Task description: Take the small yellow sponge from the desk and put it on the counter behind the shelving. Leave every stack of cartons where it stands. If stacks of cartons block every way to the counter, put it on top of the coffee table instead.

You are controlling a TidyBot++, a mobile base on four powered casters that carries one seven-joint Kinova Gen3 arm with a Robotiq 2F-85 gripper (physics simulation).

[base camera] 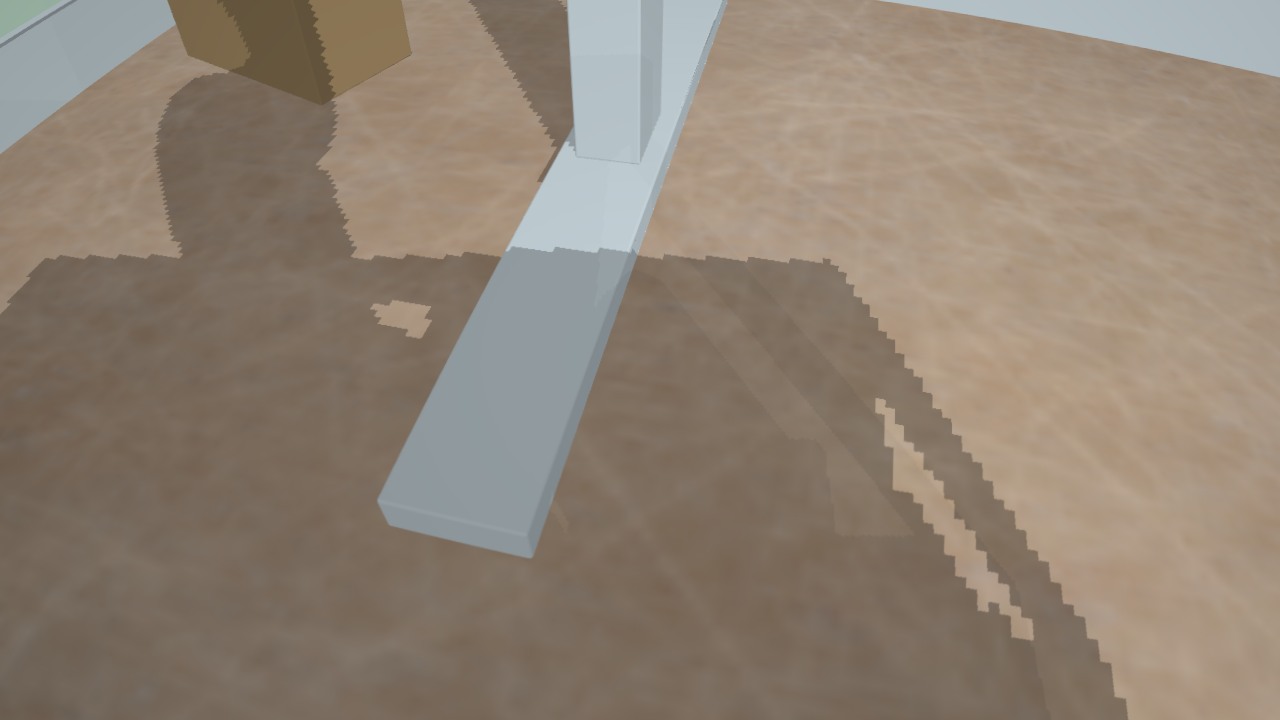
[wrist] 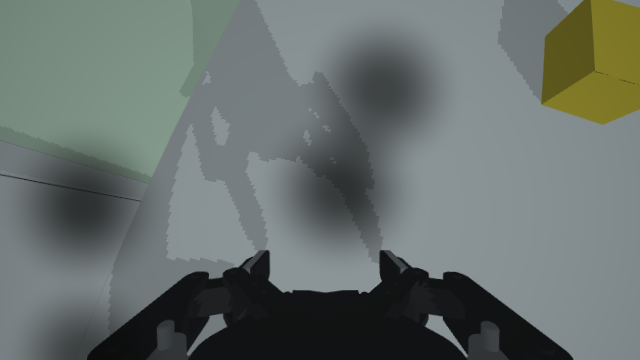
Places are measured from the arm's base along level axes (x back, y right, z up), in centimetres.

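Pixels of known places: gripper, fingertip midpoint: (wrist: 324, 263).
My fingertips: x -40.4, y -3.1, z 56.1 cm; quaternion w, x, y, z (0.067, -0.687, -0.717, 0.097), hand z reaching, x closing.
Observation:
Behind a point stands the place of what it marks.
The small yellow sponge (wrist: 575, 65) {x -57.9, y 19.0, z 58.4 cm} shows as a yellow block at the upper right of the wrist view, cut off by the frame's right edge. It stands on the pale grey desk top (wrist: 475, 200) {x -45.9, y 9.8, z 55.3 cm}, with its shadow to its left. My gripper (wrist: 324, 263) {x -40.4, y -3.1, z 56.1 cm} is open and empty, over the desk top, with the sponge well off to its upper right. The counter, the shelving and the coffee table cannot be made out in these views.
In the base camera view a pale foot bar (base camera: 501, 385) with an upright post (base camera: 608, 80) {x -59.4, y -3.6, z -30.4 cm} stands on the brown floor (base camera: 1074, 268) {x -51.9, y 31.0, z -39.7 cm} straight ahead. A brown carton (base camera: 366, 44) {x -78.9, y -28.2, z -36.2 cm} is at the upper left. Pale walls run along both upper corners. A green surface (wrist: 100, 75) {x -79.1, y -64.4, z 36.6 cm} lies beyond the desk's slanting edge.

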